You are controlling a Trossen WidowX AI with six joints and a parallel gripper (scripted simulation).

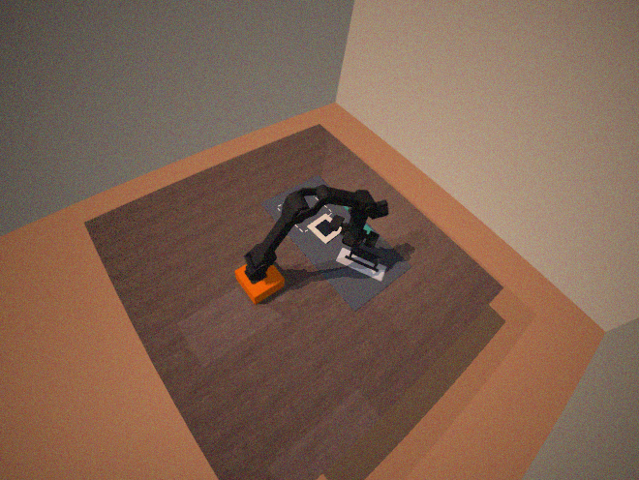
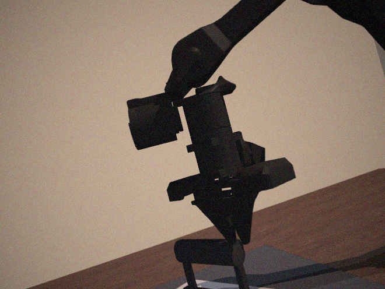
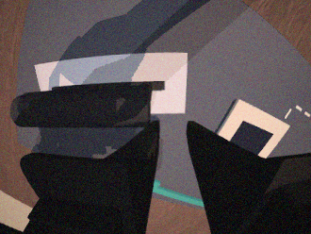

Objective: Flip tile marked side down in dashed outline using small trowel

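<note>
Right now my gripper tip is 4 cm short of the trowel, 9 cm to the left of it and 5 cm above it. From my gripper tip the other things lie so: slim teal tool (16 cm ahead, 9 cm to the left, 8 cm below); then grey mat (3 cm ahead, 11 cm to the left, 11 cm below); then cream tile (1 cm ahead, 15 cm to the left, 8 cm below).
</note>
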